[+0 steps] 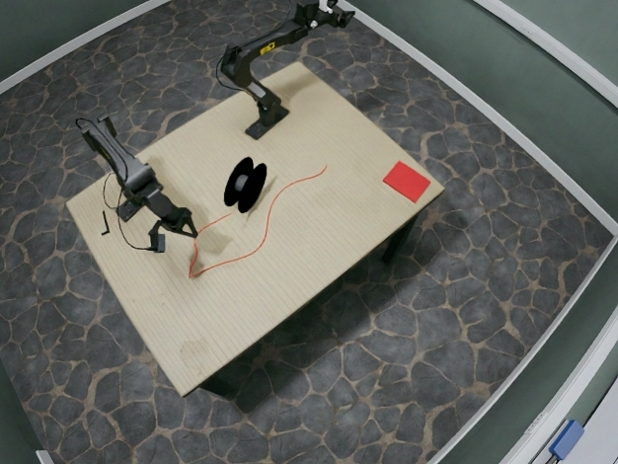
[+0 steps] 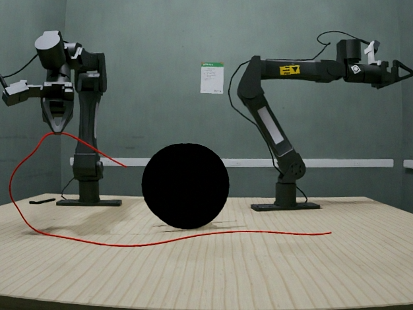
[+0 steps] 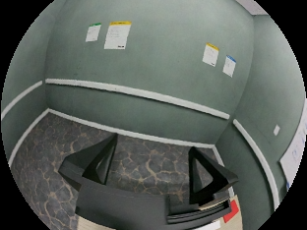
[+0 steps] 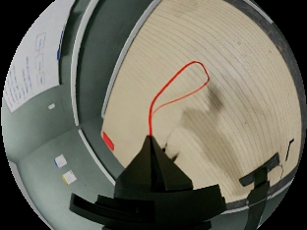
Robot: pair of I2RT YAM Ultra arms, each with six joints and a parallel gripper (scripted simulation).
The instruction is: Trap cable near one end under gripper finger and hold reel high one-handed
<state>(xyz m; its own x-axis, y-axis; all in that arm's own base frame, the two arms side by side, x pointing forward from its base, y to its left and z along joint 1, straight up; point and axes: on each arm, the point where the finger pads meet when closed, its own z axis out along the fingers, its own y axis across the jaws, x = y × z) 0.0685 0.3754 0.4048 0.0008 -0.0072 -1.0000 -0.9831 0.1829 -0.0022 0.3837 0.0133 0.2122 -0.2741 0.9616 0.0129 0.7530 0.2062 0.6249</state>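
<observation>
My left gripper is now 64 cm to the left of the black reel, 31 cm above it and 27 cm short of it. The rest, counted from my left hand: flat red square: 56 cm ahead, 40 cm below, 13 cm to the right; then small black hex key: 115 cm to the right, 40 cm below, 3 cm ahead.
</observation>
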